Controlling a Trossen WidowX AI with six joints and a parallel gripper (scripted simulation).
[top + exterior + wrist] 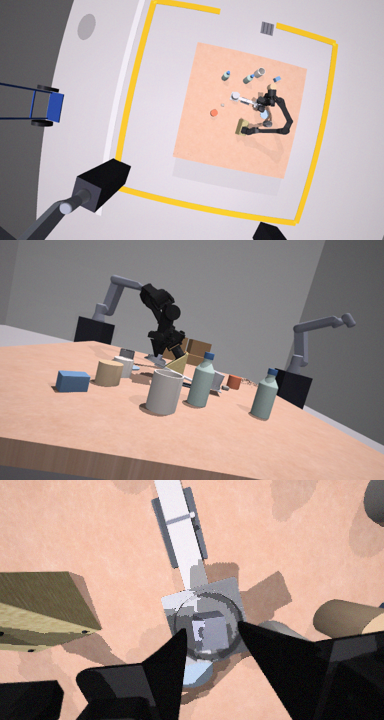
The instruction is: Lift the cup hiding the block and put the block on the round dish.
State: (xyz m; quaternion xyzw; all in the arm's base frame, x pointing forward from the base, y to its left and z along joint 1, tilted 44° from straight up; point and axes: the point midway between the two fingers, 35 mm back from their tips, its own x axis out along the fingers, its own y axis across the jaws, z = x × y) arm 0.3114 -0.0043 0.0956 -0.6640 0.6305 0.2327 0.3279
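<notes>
The round pale blue dish lies 130 mm to the right of my gripper tip, 90 mm below it and 60 mm behind it. Also, from my gripper tip: grey cup: 200 mm to the right, 150 mm behind, 50 mm below; small block: right at my gripper tip; white cylinder: 120 mm to the right, 110 mm ahead, 50 mm below.
</notes>
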